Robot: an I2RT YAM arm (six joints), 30 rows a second.
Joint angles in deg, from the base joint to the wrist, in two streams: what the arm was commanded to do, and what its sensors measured. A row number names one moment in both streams.
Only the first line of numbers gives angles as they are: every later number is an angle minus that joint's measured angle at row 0.
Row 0, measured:
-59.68, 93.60, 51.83, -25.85, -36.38, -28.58
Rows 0 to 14, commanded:
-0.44, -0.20, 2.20, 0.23, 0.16, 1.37
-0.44, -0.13, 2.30, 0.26, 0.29, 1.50
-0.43, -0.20, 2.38, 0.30, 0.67, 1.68
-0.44, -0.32, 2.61, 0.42, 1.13, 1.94
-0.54, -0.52, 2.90, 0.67, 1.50, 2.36
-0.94, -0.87, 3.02, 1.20, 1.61, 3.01
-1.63, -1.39, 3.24, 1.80, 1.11, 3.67
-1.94, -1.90, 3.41, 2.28, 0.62, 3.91
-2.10, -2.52, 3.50, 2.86, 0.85, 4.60
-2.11, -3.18, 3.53, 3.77, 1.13, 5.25
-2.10, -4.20, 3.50, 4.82, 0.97, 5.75
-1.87, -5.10, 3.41, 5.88, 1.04, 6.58
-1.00, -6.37, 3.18, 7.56, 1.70, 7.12
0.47, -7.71, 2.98, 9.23, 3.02, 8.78
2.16, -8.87, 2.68, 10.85, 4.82, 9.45
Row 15, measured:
-0.72, -4.87, 1.93, 4.70, 2.38, 5.95
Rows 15 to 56, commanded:
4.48, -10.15, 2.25, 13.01, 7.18, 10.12
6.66, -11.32, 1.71, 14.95, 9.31, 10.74
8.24, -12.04, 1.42, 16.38, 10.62, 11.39
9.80, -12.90, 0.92, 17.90, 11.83, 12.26
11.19, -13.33, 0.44, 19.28, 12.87, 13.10
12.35, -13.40, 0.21, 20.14, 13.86, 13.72
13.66, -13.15, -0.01, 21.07, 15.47, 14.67
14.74, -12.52, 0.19, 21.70, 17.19, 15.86
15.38, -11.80, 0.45, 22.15, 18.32, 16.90
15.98, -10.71, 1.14, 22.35, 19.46, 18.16
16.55, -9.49, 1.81, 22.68, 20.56, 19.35
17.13, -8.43, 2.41, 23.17, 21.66, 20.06
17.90, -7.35, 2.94, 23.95, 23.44, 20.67
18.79, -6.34, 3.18, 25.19, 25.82, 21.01
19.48, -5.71, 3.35, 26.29, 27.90, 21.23
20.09, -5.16, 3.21, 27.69, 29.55, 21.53
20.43, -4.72, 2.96, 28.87, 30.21, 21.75
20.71, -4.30, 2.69, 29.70, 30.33, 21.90
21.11, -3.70, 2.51, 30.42, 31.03, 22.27
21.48, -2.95, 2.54, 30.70, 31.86, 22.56
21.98, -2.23, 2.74, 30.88, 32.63, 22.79
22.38, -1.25, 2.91, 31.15, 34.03, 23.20
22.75, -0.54, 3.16, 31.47, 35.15, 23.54
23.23, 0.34, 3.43, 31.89, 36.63, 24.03
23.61, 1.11, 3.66, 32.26, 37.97, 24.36
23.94, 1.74, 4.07, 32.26, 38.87, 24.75
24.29, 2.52, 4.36, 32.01, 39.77, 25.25
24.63, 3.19, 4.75, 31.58, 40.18, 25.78
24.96, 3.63, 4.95, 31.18, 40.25, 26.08
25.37, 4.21, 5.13, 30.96, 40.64, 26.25
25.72, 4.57, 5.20, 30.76, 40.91, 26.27
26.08, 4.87, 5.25, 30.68, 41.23, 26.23
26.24, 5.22, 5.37, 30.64, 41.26, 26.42
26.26, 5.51, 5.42, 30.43, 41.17, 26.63
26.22, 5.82, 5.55, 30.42, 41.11, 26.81
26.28, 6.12, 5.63, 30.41, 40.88, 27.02
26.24, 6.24, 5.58, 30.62, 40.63, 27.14
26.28, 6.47, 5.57, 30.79, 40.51, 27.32
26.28, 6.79, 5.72, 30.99, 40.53, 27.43
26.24, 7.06, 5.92, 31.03, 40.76, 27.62
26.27, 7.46, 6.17, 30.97, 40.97, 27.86
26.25, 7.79, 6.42, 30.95, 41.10, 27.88
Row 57, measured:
26.14, 6.58, 4.33, 30.12, 39.89, 26.62
